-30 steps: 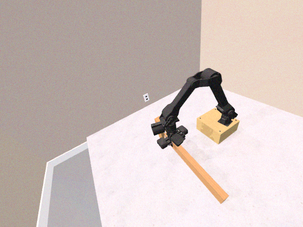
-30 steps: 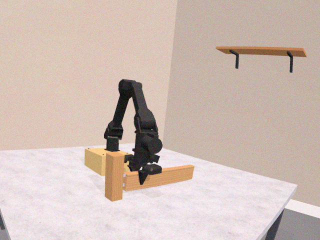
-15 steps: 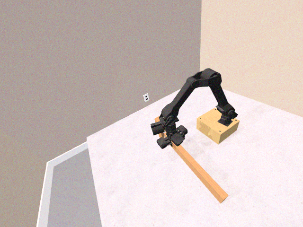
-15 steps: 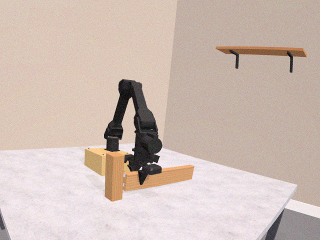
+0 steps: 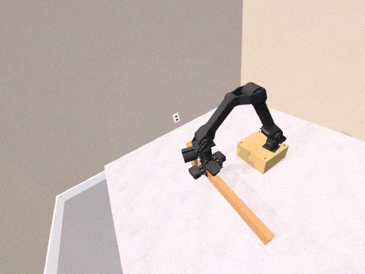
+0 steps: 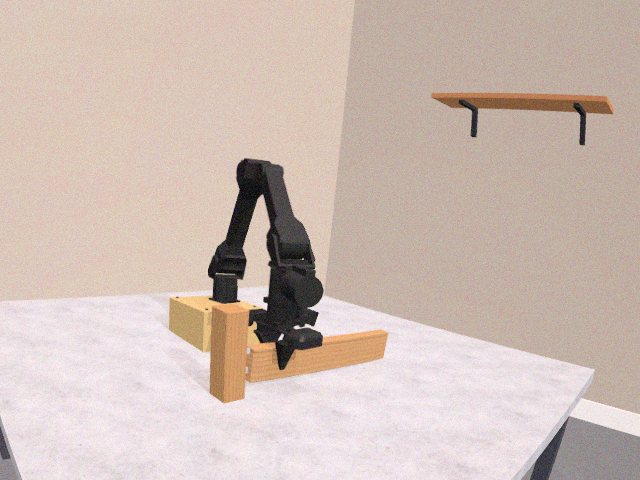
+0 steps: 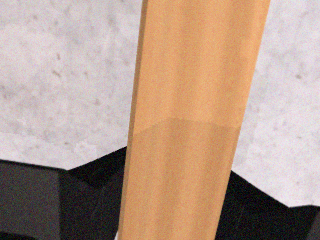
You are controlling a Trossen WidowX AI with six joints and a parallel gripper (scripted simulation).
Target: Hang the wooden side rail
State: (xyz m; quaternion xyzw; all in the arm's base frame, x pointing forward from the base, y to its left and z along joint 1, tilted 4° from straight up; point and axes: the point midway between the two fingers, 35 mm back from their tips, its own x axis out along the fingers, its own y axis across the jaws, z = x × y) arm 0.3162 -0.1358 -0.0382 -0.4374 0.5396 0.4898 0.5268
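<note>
My gripper tip is now 12 cm to the left of the headboard post, 4 cm below it and 2 cm past it.
</note>
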